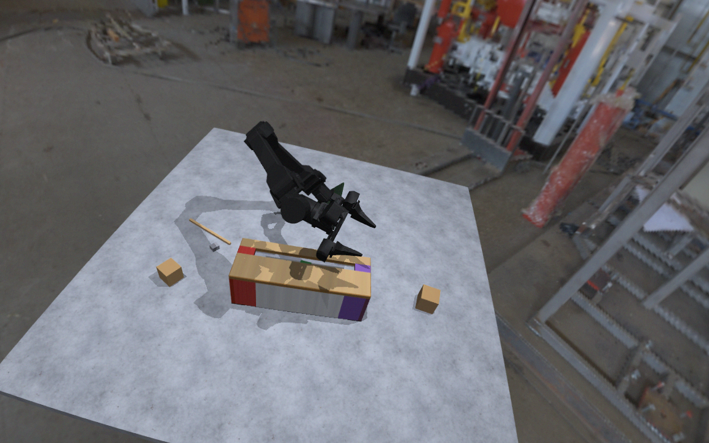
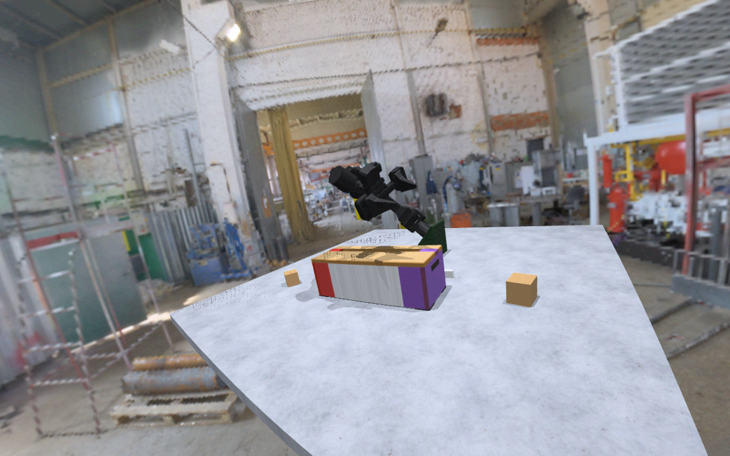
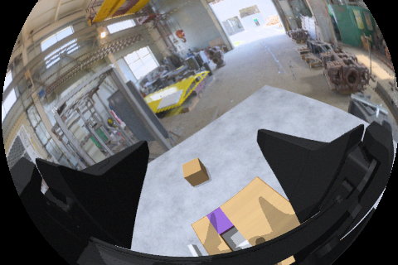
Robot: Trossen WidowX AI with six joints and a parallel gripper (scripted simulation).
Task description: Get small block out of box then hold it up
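My gripper tip is now 20 cm above the green block, 15 cm to the left of it and 4 cm past it. From my gripper tip the other things lie so: thin wooden stick (50 cm to the right, 29 cm below, 19 cm behind); small grey piece (46 cm to the right, 28 cm below, 12 cm behind); tan cube (54 cm to the right, 27 cm below, 2 cm ahead).
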